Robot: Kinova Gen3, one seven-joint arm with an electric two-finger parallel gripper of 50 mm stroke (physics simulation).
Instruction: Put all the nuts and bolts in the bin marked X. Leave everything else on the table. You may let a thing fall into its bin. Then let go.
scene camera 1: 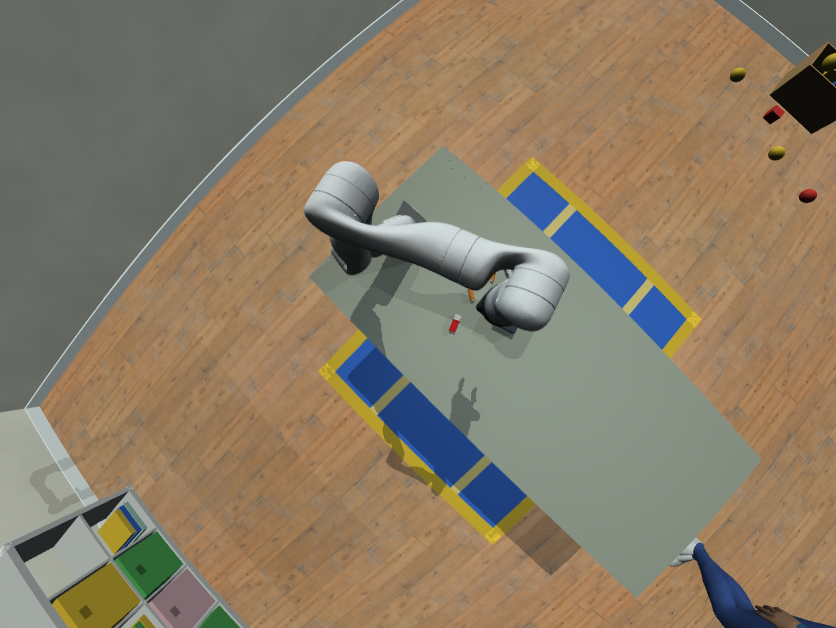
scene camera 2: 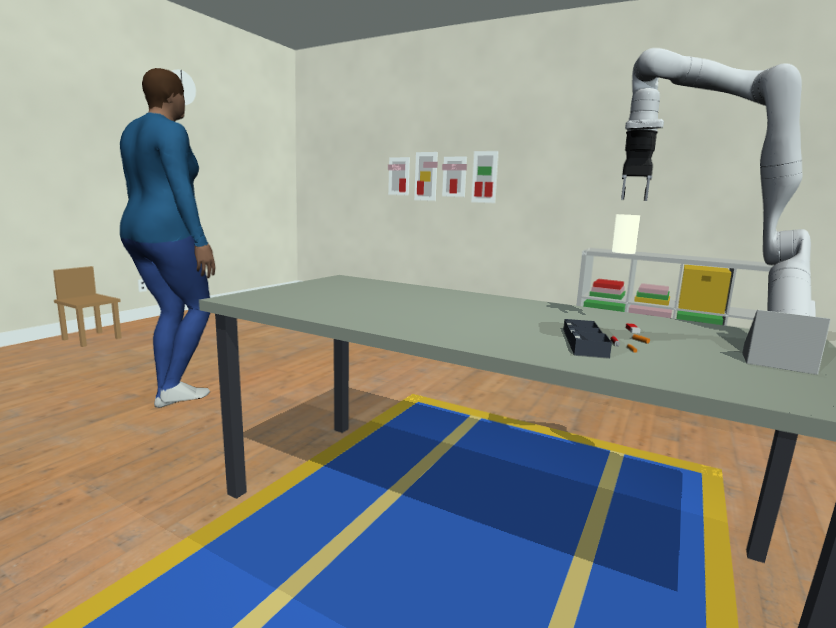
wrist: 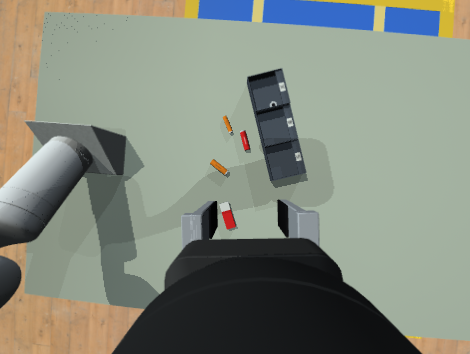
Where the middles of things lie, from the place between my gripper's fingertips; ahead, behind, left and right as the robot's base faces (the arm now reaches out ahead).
Labels:
My gripper is now 360 mm above the dark three-compartment bin tray (scene camera 2: 585,338), 140 mm to the right of it and 80 mm short of it.

